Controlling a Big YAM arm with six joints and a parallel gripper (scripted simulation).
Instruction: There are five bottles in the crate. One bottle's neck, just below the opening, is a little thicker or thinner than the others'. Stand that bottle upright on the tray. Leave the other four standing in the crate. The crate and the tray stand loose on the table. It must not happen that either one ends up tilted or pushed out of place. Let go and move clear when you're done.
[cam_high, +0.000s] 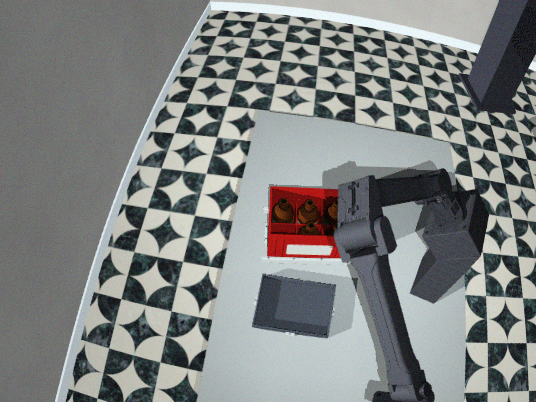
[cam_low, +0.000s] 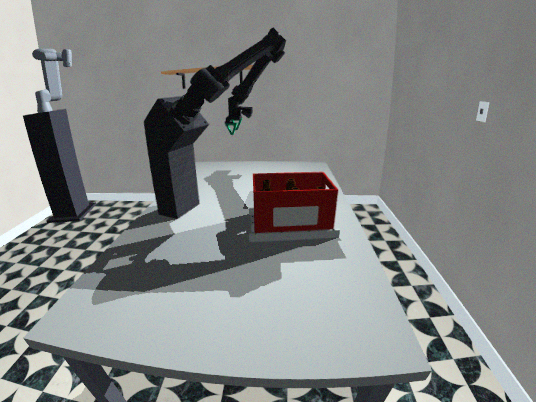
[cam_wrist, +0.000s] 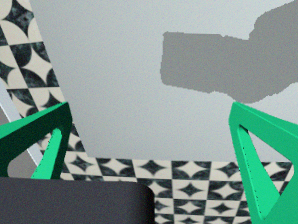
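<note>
The glass bottle lies 18 cm ahead of my hand, 74 cm to the right of it and 16 cm below it. From my hand the other things lie so: crate 18 cm ahead, 70 cm to the right, 16 cm below; then dark grey tray 24 cm ahead, 44 cm to the right, 23 cm below.
</note>
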